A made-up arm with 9 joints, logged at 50 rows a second.
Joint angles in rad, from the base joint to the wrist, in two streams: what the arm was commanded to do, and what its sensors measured. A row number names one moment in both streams.
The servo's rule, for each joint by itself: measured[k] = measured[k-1] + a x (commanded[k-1-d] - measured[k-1]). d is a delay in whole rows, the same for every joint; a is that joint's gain. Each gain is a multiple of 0.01, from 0.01 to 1. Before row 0 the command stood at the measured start. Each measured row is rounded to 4 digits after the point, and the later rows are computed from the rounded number. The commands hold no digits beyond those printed.
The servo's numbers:
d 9
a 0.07 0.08 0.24 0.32 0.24 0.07 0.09 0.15 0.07
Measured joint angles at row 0:
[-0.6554, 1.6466, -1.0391, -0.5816, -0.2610, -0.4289, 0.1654, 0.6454, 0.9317]
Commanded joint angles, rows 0 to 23:
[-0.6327, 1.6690, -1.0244, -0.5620, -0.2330, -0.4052, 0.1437, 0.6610, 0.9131]
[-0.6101, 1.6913, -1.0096, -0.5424, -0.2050, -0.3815, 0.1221, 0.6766, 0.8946]
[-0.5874, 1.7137, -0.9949, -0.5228, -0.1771, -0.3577, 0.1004, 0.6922, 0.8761]
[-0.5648, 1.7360, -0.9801, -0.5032, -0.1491, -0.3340, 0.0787, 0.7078, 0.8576]
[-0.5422, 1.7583, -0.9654, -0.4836, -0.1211, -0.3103, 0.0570, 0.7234, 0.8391]
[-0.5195, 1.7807, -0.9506, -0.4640, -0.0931, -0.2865, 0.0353, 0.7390, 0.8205]
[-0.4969, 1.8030, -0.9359, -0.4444, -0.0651, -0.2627, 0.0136, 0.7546, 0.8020]
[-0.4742, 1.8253, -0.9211, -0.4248, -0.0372, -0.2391, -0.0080, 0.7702, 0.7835]
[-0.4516, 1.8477, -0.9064, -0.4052, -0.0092, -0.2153, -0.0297, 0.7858, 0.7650]
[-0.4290, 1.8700, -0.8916, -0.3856, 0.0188, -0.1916, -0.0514, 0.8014, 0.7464]
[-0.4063, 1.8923, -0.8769, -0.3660, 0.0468, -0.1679, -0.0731, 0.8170, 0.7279]
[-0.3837, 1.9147, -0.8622, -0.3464, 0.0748, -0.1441, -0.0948, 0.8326, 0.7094]
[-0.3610, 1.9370, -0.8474, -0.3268, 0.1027, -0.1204, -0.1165, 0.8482, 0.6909]
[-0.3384, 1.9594, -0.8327, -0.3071, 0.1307, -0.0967, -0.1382, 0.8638, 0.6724]
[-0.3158, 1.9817, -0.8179, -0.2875, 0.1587, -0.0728, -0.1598, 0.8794, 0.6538]
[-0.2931, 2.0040, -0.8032, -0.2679, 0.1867, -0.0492, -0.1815, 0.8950, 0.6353]
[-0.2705, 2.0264, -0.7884, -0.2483, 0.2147, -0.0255, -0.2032, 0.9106, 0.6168]
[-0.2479, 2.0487, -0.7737, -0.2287, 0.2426, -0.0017, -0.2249, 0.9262, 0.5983]
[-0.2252, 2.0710, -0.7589, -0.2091, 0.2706, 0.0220, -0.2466, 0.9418, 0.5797]
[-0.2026, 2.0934, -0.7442, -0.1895, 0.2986, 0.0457, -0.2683, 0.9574, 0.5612]
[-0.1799, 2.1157, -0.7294, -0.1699, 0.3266, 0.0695, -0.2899, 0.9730, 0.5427]
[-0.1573, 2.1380, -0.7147, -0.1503, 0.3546, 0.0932, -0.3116, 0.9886, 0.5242]
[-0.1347, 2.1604, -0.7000, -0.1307, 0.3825, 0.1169, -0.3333, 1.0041, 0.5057]
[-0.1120, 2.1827, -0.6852, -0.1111, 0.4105, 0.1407, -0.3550, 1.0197, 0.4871]
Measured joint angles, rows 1 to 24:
[-0.6554, 1.6466, -1.0391, -0.5816, -0.2610, -0.4289, 0.1654, 0.6454, 0.9317]
[-0.6554, 1.6466, -1.0391, -0.5816, -0.2610, -0.4289, 0.1654, 0.6454, 0.9317]
[-0.6554, 1.6466, -1.0391, -0.5816, -0.2610, -0.4289, 0.1654, 0.6454, 0.9317]
[-0.6554, 1.6466, -1.0391, -0.5816, -0.2610, -0.4289, 0.1654, 0.6454, 0.9317]
[-0.6554, 1.6466, -1.0391, -0.5816, -0.2610, -0.4289, 0.1654, 0.6454, 0.9317]
[-0.6554, 1.6466, -1.0391, -0.5816, -0.2610, -0.4289, 0.1654, 0.6454, 0.9317]
[-0.6554, 1.6466, -1.0391, -0.5816, -0.2610, -0.4289, 0.1654, 0.6454, 0.9317]
[-0.6554, 1.6466, -1.0391, -0.5816, -0.2610, -0.4289, 0.1654, 0.6454, 0.9317]
[-0.6554, 1.6466, -1.0391, -0.5816, -0.2610, -0.4289, 0.1654, 0.6454, 0.9317]
[-0.6538, 1.6484, -1.0356, -0.5753, -0.2543, -0.4272, 0.1634, 0.6477, 0.9304]
[-0.6507, 1.6518, -1.0294, -0.5648, -0.2425, -0.4240, 0.1597, 0.6520, 0.9279]
[-0.6463, 1.6568, -1.0211, -0.5514, -0.2268, -0.4194, 0.1544, 0.6580, 0.9243]
[-0.6406, 1.6631, -1.0113, -0.5360, -0.2082, -0.4134, 0.1476, 0.6655, 0.9196]
[-0.6337, 1.6707, -1.0003, -0.5192, -0.1873, -0.4062, 0.1394, 0.6742, 0.9140]
[-0.6257, 1.6795, -0.9884, -0.5015, -0.1647, -0.3978, 0.1300, 0.6839, 0.9075]
[-0.6167, 1.6894, -0.9758, -0.4832, -0.1408, -0.3883, 0.1195, 0.6945, 0.9001]
[-0.6067, 1.7003, -0.9627, -0.4645, -0.1159, -0.3779, 0.1080, 0.7059, 0.8919]
[-0.5958, 1.7121, -0.9492, -0.4455, -0.0903, -0.3665, 0.0956, 0.7179, 0.8830]
[-0.5841, 1.7247, -0.9354, -0.4263, -0.0641, -0.3543, 0.0824, 0.7304, 0.8734]
[-0.5717, 1.7381, -0.9214, -0.4070, -0.0375, -0.3413, 0.0684, 0.7434, 0.8632]
[-0.5585, 1.7522, -0.9072, -0.3876, -0.0105, -0.3275, 0.0537, 0.7568, 0.8524]
[-0.5447, 1.7670, -0.8928, -0.3681, 0.0167, -0.3130, 0.0384, 0.7705, 0.8411]
[-0.5303, 1.7824, -0.8784, -0.3486, 0.0441, -0.2979, 0.0225, 0.7845, 0.8293]
[-0.5153, 1.7983, -0.8639, -0.3290, 0.0716, -0.2821, 0.0061, 0.7987, 0.8170]

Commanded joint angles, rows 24 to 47:
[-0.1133, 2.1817, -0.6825, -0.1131, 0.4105, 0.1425, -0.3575, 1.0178, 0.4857]
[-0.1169, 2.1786, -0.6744, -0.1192, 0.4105, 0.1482, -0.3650, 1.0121, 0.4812]
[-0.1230, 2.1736, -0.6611, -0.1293, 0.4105, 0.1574, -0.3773, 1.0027, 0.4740]
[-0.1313, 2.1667, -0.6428, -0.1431, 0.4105, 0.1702, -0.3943, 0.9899, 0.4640]
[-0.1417, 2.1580, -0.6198, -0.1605, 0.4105, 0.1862, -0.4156, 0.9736, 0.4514]
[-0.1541, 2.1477, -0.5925, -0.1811, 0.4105, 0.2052, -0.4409, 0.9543, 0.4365]
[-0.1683, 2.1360, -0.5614, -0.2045, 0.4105, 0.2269, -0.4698, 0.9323, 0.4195]
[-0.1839, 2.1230, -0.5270, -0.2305, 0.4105, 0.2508, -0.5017, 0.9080, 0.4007]
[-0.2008, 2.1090, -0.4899, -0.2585, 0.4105, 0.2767, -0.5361, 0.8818, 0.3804]
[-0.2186, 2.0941, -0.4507, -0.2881, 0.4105, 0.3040, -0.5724, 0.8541, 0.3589]
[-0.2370, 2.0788, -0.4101, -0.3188, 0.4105, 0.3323, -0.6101, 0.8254, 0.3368]
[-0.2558, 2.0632, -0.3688, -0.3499, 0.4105, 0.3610, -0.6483, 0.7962, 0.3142]
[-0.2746, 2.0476, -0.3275, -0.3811, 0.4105, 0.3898, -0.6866, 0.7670, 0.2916]
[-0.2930, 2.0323, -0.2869, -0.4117, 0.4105, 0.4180, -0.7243, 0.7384, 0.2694]
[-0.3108, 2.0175, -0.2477, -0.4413, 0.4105, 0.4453, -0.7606, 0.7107, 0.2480]
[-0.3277, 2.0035, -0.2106, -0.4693, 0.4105, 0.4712, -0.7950, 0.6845, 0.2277]
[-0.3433, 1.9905, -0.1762, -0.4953, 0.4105, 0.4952, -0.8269, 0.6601, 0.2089]
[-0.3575, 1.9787, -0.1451, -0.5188, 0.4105, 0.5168, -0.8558, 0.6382, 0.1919]
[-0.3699, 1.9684, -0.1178, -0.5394, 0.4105, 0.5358, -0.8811, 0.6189, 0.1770]
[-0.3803, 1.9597, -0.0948, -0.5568, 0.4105, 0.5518, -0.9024, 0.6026, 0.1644]
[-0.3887, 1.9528, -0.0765, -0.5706, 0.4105, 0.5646, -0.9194, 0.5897, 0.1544]
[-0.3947, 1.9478, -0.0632, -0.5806, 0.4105, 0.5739, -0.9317, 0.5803, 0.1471]
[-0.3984, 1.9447, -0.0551, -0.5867, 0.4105, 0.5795, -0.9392, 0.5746, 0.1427]
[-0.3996, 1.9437, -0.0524, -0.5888, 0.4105, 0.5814, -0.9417, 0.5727, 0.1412]
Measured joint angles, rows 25 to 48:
[-0.4997, 1.8148, -0.8493, -0.3094, 0.0992, -0.2658, -0.0108, 0.8131, 0.8043]
[-0.4837, 1.8317, -0.8347, -0.2898, 0.1269, -0.2490, -0.0281, 0.8277, 0.7912]
[-0.4672, 1.8491, -0.8201, -0.2702, 0.1547, -0.2317, -0.0458, 0.8425, 0.7777]
[-0.4503, 1.8669, -0.8054, -0.2506, 0.1825, -0.2139, -0.0639, 0.8574, 0.7638]
[-0.4330, 1.8850, -0.7907, -0.2310, 0.2104, -0.1957, -0.0823, 0.8724, 0.7496]
[-0.4153, 1.9035, -0.7760, -0.2114, 0.2383, -0.1771, -0.1010, 0.8875, 0.7351]
[-0.3972, 1.9223, -0.7613, -0.1918, 0.2662, -0.1582, -0.1200, 0.9027, 0.7203]
[-0.3788, 1.9413, -0.7466, -0.1722, 0.2941, -0.1389, -0.1392, 0.9179, 0.7053]
[-0.3601, 1.9606, -0.7319, -0.1526, 0.3220, -0.1193, -0.1586, 0.9332, 0.6900]
[-0.3428, 1.9783, -0.7200, -0.1400, 0.3432, -0.1010, -0.1765, 0.9459, 0.6757]
[-0.3270, 1.9943, -0.7091, -0.1333, 0.3594, -0.0836, -0.1935, 0.9558, 0.6621]
[-0.3127, 2.0086, -0.6976, -0.1320, 0.3717, -0.0667, -0.2100, 0.9628, 0.6489]
[-0.3000, 2.0212, -0.6844, -0.1356, 0.3810, -0.0501, -0.2266, 0.9669, 0.6360]
[-0.2889, 2.0321, -0.6689, -0.1436, 0.3881, -0.0336, -0.2436, 0.9679, 0.6231]
[-0.2795, 2.0413, -0.6506, -0.1556, 0.3935, -0.0169, -0.2614, 0.9659, 0.6100]
[-0.2717, 2.0489, -0.6292, -0.1712, 0.3976, 0.0002, -0.2802, 0.9609, 0.5967]
[-0.2656, 2.0548, -0.6047, -0.1902, 0.4007, 0.0177, -0.3001, 0.9530, 0.5830]
[-0.2611, 2.0591, -0.5771, -0.2121, 0.4031, 0.0358, -0.3213, 0.9423, 0.5688]
[-0.2581, 2.0619, -0.5468, -0.2364, 0.4049, 0.0546, -0.3439, 0.9291, 0.5541]
[-0.2566, 2.0633, -0.5140, -0.2628, 0.4062, 0.0740, -0.3679, 0.9135, 0.5389]
[-0.2565, 2.0633, -0.4792, -0.2907, 0.4072, 0.0941, -0.3931, 0.8959, 0.5232]
[-0.2578, 2.0620, -0.4428, -0.3196, 0.4080, 0.1148, -0.4195, 0.8766, 0.5070]
[-0.2603, 2.0596, -0.4054, -0.3491, 0.4086, 0.1360, -0.4469, 0.8559, 0.4904]
[-0.2638, 2.0562, -0.3676, -0.3786, 0.4091, 0.1577, -0.4751, 0.8341, 0.4734]

